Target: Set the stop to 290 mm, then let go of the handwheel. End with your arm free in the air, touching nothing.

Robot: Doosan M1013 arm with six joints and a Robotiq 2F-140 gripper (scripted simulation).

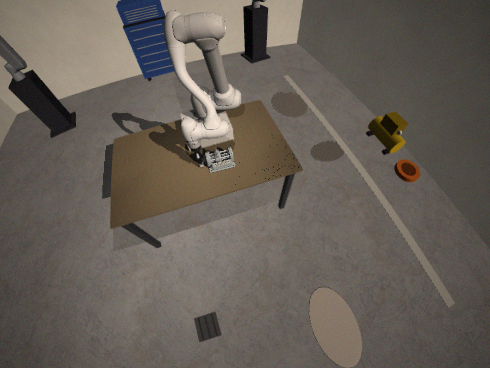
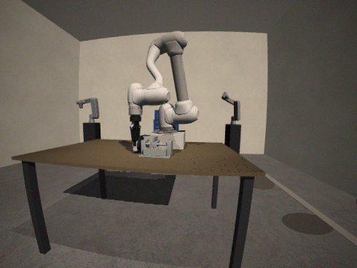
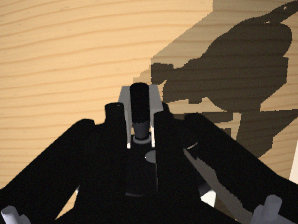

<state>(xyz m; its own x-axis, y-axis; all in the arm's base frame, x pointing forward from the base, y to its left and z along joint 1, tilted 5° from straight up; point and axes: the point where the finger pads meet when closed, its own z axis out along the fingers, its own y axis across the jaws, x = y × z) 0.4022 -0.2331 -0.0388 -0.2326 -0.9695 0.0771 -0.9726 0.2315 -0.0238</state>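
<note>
The black handwheel handle lies 20 mm below my hand. Round my hand: grey stop fixture 30 mm ahead, 130 mm to the left, 30 mm above.
</note>
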